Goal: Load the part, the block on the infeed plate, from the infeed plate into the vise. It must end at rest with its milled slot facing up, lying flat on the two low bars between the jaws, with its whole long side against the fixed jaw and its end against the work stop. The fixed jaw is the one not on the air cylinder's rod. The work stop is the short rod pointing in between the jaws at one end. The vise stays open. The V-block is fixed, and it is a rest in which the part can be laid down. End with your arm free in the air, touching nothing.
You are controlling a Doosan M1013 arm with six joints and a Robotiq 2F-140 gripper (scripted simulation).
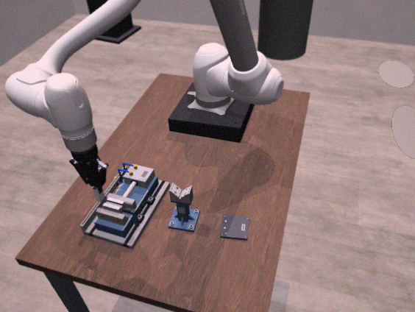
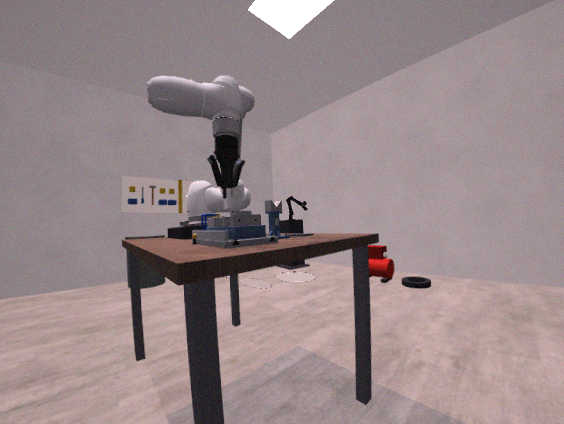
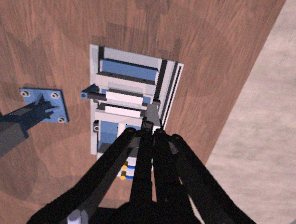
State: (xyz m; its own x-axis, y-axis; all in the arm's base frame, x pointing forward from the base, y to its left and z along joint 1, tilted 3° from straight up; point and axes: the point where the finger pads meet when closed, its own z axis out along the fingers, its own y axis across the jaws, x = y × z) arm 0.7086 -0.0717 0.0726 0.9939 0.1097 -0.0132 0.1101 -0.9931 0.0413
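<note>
The part is 10 mm behind my hand, 50 mm to the left of it and 50 mm below it. Round my hand: fixed jaw: 20 mm ahead, 50 mm to the left, 70 mm below; then work stop: 10 mm behind, 90 mm to the left, 60 mm below; then moving jaw: 40 mm behind, 40 mm to the left, 70 mm below.
</note>
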